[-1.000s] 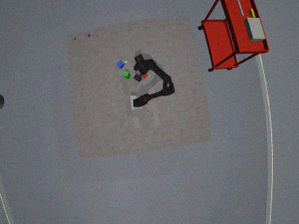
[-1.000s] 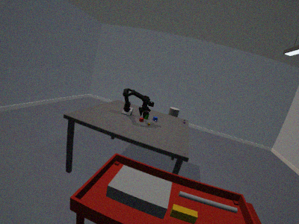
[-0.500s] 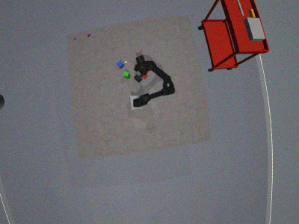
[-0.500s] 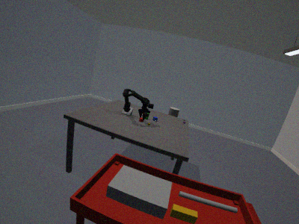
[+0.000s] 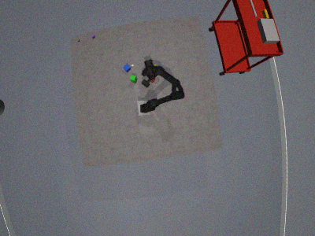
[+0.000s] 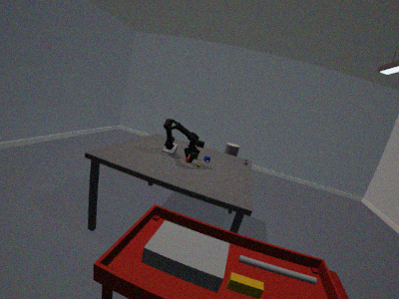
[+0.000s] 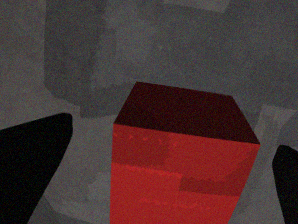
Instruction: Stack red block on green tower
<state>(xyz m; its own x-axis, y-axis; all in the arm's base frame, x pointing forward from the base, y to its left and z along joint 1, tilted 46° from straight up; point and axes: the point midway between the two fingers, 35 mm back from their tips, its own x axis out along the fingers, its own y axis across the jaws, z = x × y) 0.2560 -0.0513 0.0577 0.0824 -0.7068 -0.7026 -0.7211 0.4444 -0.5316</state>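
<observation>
Now: the red block 1 cm above my gripper tip. From my gripper tip the other things lie so: small yellow piece: 12 cm ahead, 4 cm to the right; blue block: 22 cm to the left, 11 cm ahead, 1 cm above.
</observation>
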